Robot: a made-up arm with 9 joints. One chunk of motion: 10 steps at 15 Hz.
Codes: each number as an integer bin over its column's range. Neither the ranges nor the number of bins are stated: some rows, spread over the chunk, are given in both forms.
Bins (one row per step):
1: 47 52 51 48 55 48
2: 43 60 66 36 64 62
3: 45 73 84 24 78 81
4: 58 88 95 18 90 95
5: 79 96 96 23 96 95
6: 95 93 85 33 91 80
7: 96 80 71 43 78 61
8: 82 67 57 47 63 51
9: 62 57 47 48 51 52
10: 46 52 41 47 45 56
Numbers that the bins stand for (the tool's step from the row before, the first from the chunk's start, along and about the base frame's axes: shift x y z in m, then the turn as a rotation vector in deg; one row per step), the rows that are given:
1: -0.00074 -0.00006 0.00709 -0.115 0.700 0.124
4: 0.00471 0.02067 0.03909 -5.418 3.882 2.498
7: 0.02352 0.01606 0.02164 -0.999 2.791 0.781
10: -0.00123 -0.00006 -0.00018 -0.292 -0.209 0.528
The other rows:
2: -0.00272 0.00455 0.01800 -2.236 1.518 0.831
3: -0.00173 0.01203 0.03109 -4.358 2.791 1.791
5: 0.01510 0.02527 0.03982 -4.534 4.427 2.498
6: 0.02302 0.02355 0.03182 -2.767 3.973 1.740
8: 0.01659 0.00858 0.01145 -0.292 1.427 0.276
9: 0.00669 0.00282 0.00418 -0.115 0.336 0.326

